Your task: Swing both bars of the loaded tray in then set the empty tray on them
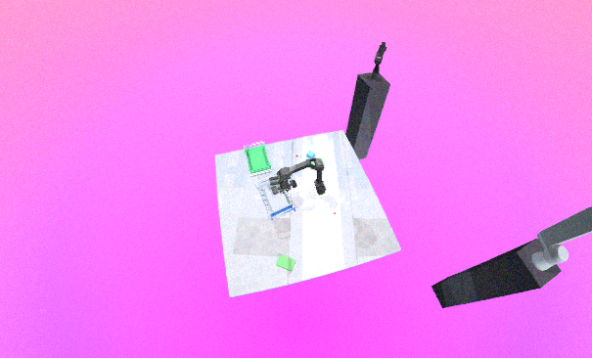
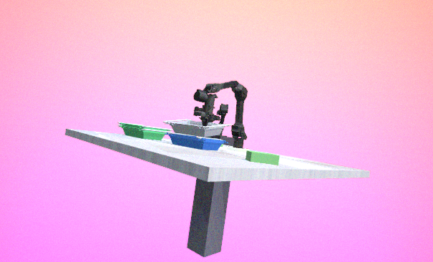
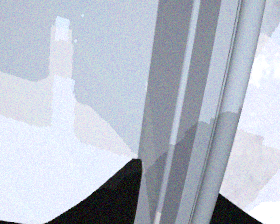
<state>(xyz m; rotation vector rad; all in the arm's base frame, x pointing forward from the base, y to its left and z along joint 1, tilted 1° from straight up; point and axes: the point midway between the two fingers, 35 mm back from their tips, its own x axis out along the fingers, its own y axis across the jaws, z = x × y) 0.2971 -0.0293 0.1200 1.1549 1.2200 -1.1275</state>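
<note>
The grey tray is 80 mm ahead of my gripper tip, 20 mm above it and 10 mm to the left of it. Round my gripper tip: white block (490 mm to the right, 490 mm behind, 100 mm below); then cyan block (360 mm to the right, 350 mm behind, 80 mm below).
</note>
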